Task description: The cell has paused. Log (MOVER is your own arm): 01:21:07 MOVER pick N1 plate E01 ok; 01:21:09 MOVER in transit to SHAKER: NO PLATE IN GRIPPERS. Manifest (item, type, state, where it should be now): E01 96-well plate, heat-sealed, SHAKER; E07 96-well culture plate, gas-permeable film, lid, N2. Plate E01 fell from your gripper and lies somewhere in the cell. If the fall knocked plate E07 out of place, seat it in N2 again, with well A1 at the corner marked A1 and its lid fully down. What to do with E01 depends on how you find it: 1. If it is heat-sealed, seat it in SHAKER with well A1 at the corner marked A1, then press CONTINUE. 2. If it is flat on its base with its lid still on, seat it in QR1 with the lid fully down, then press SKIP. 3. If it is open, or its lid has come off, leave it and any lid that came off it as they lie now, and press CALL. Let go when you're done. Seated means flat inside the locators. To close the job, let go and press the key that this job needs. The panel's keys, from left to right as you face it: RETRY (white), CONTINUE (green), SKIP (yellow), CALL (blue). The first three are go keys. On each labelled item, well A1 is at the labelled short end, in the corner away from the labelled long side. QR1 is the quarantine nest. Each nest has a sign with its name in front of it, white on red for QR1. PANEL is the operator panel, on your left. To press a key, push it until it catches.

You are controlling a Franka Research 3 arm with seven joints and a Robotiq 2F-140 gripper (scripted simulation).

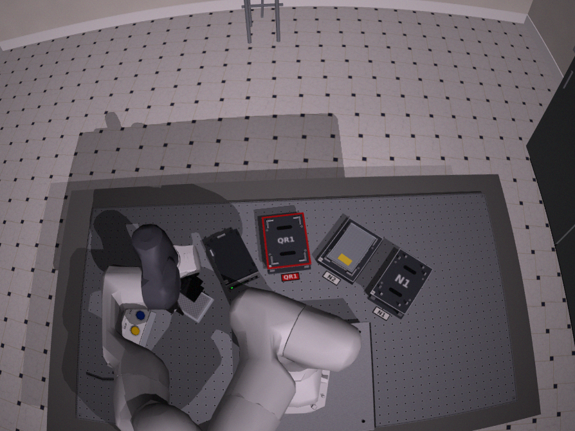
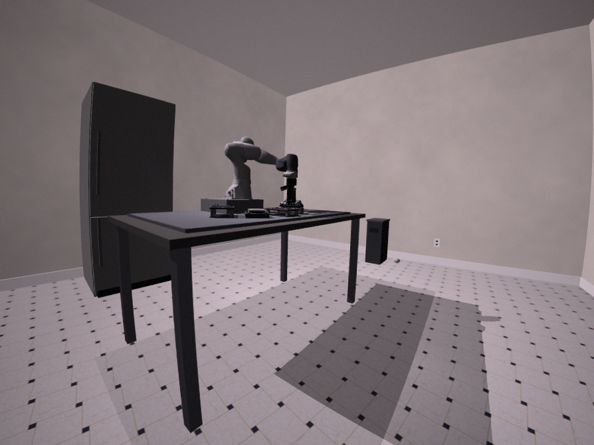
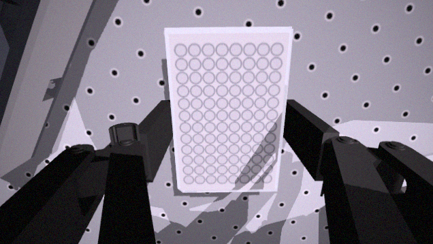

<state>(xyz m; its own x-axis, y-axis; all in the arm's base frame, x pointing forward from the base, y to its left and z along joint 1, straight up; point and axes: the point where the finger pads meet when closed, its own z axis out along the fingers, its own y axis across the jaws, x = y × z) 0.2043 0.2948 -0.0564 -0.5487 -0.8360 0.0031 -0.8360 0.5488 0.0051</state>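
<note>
Right now my hand is 2 cm above the plate E01. The rest, counted from my hand: blue key (13 cm to the left, 7 cm behind, 4 cm above); yellow key (14 cm to the left, 12 cm behind, 4 cm above); green continue key (17 cm behind, 16 cm to the left, 4 cm above).
</note>
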